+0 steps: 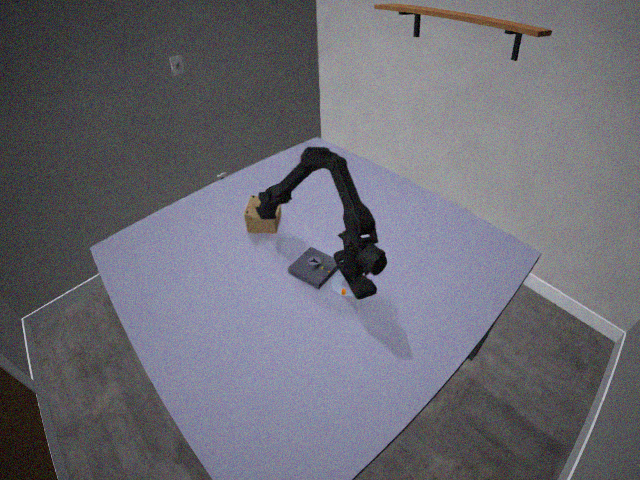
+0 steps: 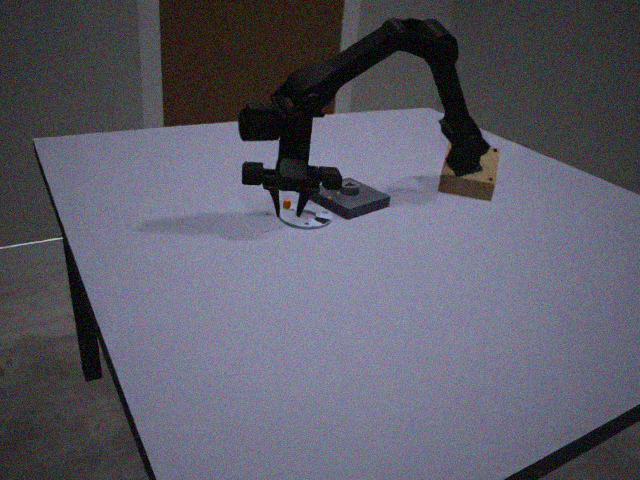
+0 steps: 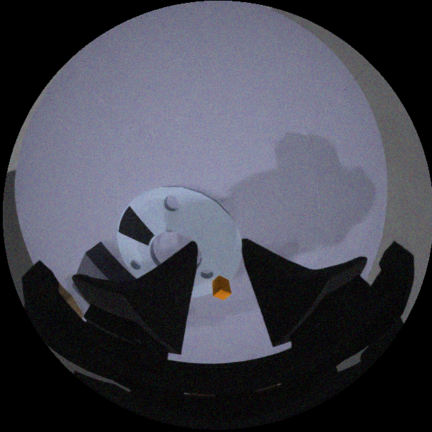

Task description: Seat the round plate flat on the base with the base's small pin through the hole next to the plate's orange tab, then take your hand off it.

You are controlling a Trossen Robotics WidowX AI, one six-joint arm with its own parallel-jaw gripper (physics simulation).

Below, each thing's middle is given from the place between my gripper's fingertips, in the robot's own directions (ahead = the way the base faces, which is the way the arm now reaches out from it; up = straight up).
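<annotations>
The dark square base [image 2: 368,200] is 150 mm behind my hand, and it is also 60 mm to the right of my hand and 10 mm above it. As for the round pale plate [image 2: 323,217], it sits 10 mm above my hand and 40 mm behind it. Going by their middles, the round pale plate is the nearest to my hand of the things named here.
</annotations>
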